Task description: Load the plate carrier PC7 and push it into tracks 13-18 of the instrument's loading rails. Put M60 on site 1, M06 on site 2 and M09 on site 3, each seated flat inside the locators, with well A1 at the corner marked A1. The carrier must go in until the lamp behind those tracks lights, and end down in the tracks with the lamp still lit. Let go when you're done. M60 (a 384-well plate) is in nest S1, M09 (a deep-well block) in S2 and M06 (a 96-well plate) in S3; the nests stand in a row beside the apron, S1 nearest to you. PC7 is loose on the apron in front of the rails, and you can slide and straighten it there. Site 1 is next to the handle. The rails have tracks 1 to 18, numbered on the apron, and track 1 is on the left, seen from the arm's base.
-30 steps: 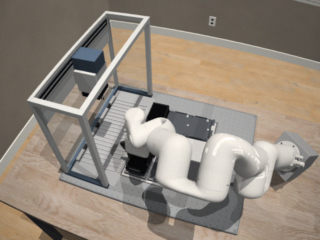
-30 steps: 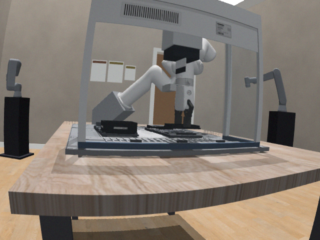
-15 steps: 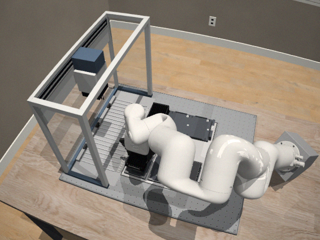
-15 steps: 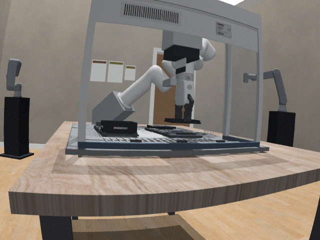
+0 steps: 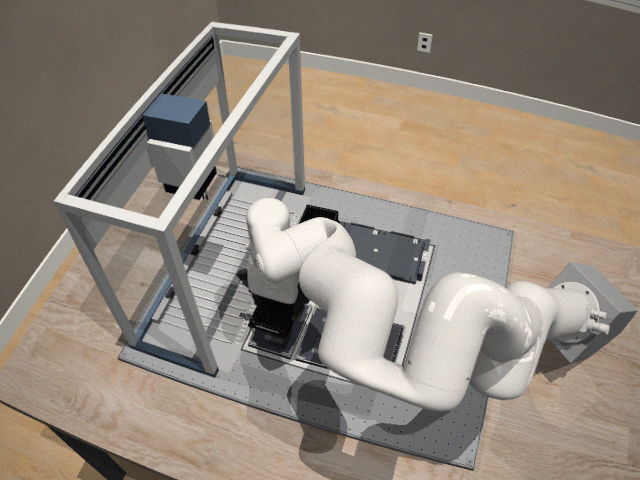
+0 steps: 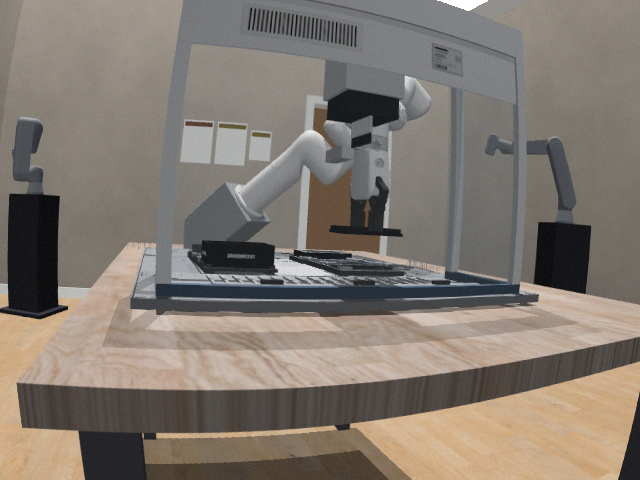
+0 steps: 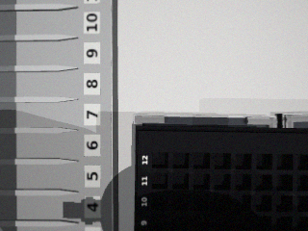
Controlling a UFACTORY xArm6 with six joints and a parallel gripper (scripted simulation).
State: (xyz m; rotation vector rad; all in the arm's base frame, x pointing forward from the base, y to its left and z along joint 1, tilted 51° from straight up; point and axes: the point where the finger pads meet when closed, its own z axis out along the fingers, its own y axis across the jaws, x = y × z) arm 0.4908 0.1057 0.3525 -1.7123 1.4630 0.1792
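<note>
The plate carrier PC7 is 290 mm to the right of my hand and 80 mm below it. Round my hand: nest S2 (100 mm behind, 90 mm below, 40 mm to the right).
</note>
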